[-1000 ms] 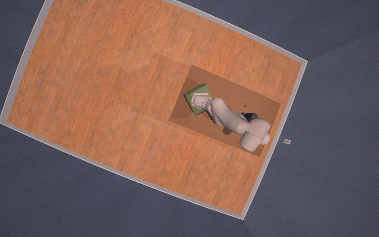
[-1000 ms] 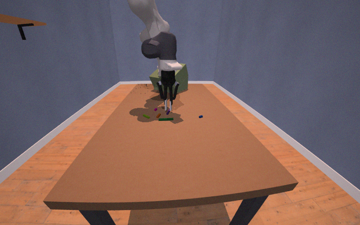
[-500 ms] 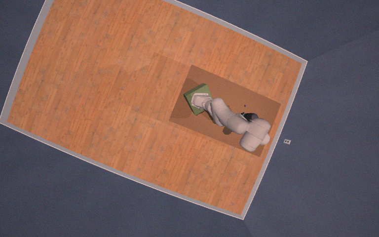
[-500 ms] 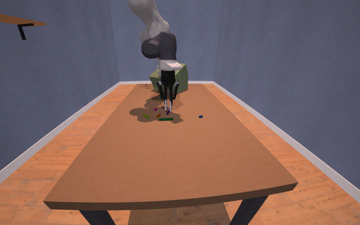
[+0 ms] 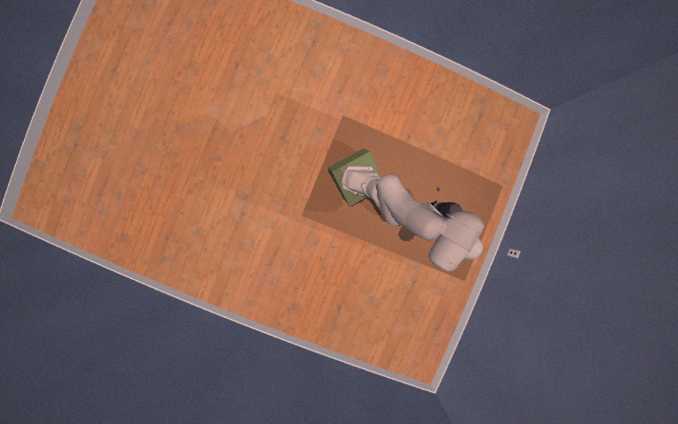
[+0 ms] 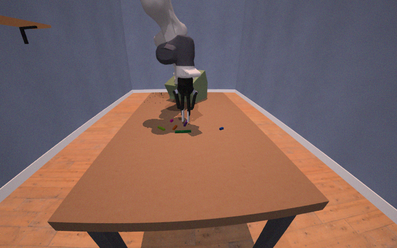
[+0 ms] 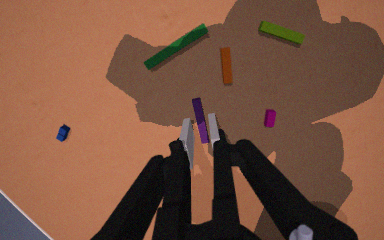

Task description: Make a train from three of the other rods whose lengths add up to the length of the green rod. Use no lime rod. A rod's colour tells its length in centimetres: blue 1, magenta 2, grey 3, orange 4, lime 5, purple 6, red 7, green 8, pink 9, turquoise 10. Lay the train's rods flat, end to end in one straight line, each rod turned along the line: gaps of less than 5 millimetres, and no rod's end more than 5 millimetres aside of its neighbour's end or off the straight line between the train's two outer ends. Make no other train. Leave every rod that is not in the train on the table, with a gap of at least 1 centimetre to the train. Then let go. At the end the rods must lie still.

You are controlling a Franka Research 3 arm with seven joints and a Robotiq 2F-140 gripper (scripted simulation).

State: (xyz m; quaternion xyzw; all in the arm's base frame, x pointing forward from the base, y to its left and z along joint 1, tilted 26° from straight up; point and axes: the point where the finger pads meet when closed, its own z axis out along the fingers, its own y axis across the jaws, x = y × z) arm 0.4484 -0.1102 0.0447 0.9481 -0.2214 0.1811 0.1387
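Now: the purple rod 50 mm below my hand. Also, from my hand: green rod: 90 mm ahead, 50 mm below, 40 mm to the right; then orange rod: 70 mm to the right, 50 mm below, 30 mm ahead; then magenta rod: 70 mm to the right, 50 mm below, 50 mm behind.
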